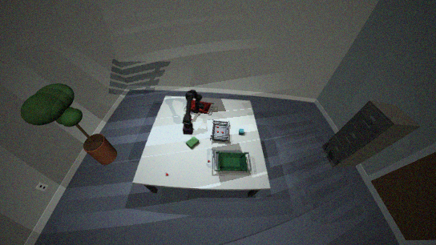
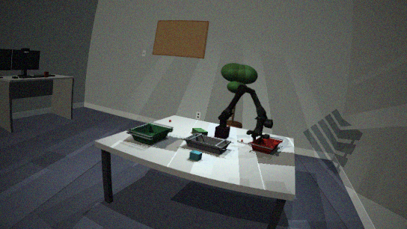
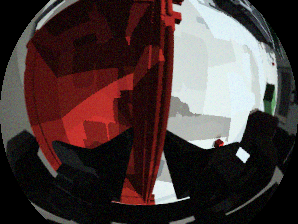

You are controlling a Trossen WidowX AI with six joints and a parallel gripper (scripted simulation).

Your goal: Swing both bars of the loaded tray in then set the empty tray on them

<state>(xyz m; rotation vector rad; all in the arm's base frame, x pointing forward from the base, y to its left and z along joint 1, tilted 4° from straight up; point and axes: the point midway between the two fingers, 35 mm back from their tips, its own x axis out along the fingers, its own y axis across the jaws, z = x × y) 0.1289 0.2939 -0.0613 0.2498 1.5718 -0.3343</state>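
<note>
My gripper tip is 8 cm to the right of the red tray, 3 cm below it and 3 cm short of it. The rest, counted from my gripper tip: teal block 49 cm ahead, 38 cm to the right, 1 cm above; green block 47 cm to the right, 9 cm behind, 1 cm above.
</note>
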